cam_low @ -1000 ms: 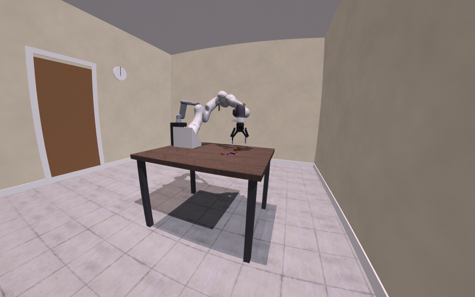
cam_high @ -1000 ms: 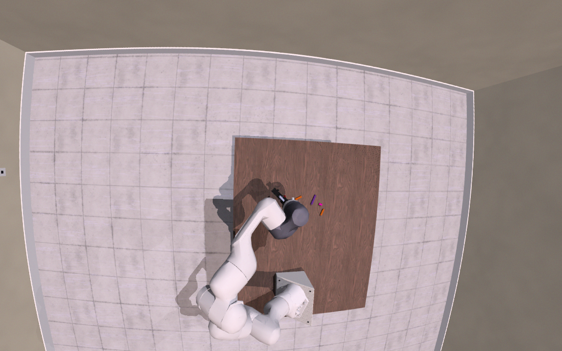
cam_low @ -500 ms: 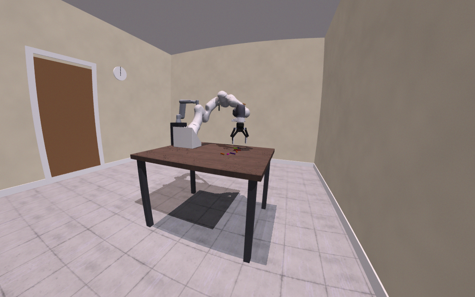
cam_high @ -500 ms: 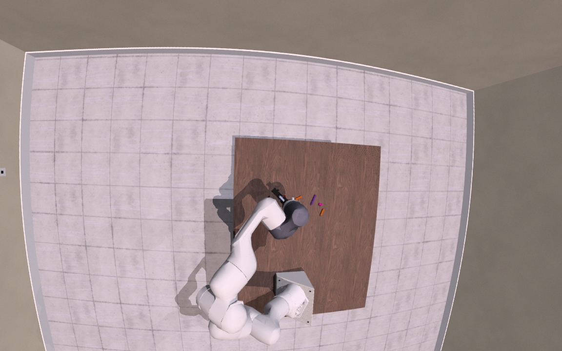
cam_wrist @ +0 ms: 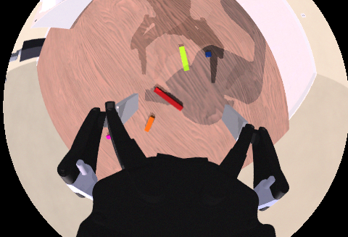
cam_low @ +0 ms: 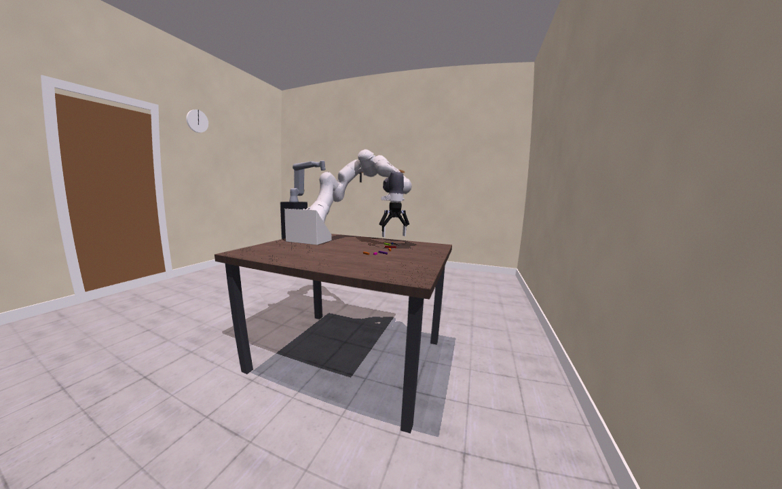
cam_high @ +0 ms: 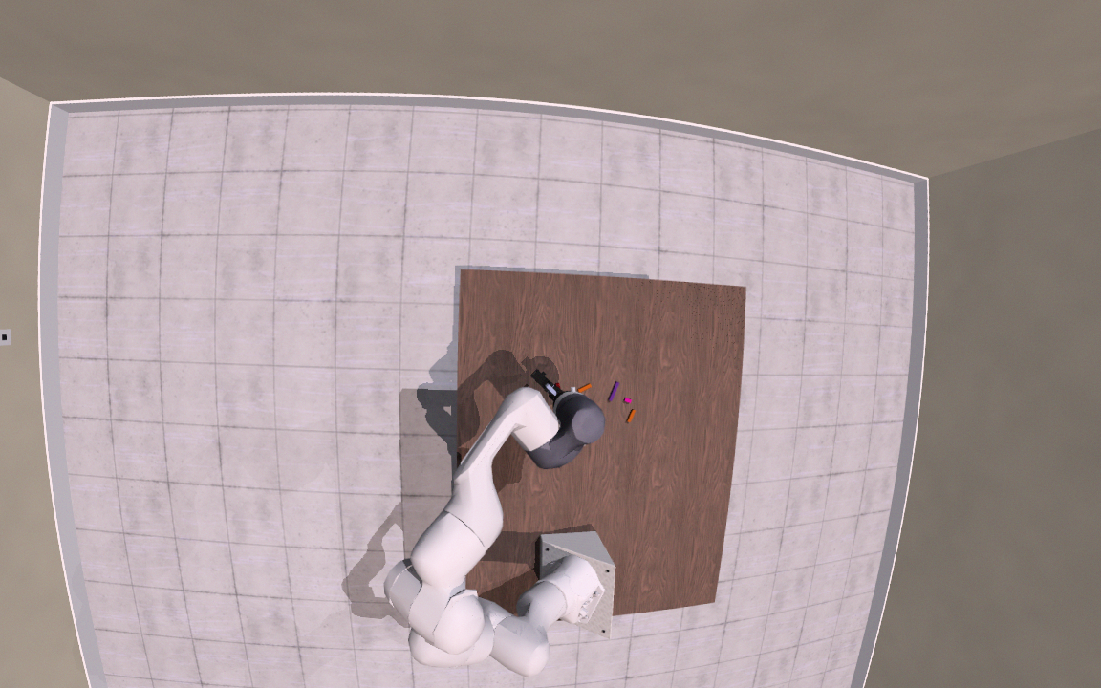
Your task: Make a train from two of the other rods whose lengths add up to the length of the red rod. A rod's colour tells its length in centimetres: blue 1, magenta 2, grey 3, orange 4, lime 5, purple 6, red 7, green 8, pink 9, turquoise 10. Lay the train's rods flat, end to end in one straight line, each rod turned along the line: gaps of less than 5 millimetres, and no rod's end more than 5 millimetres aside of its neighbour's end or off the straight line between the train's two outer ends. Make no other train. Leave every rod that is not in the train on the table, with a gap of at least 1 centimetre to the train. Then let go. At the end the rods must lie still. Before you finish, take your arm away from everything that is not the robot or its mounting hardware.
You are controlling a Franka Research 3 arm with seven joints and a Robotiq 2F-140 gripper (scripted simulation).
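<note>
The small blue rod is 90 mm to the left of my hand, 70 mm below it and 50 mm behind it. Round my hand: red rod (70 mm below, 30 mm to the right, 10 mm behind); purple rod (190 mm to the right, 70 mm below, 20 mm ahead); lime rod (70 mm below, 70 mm behind, 40 mm to the left).
</note>
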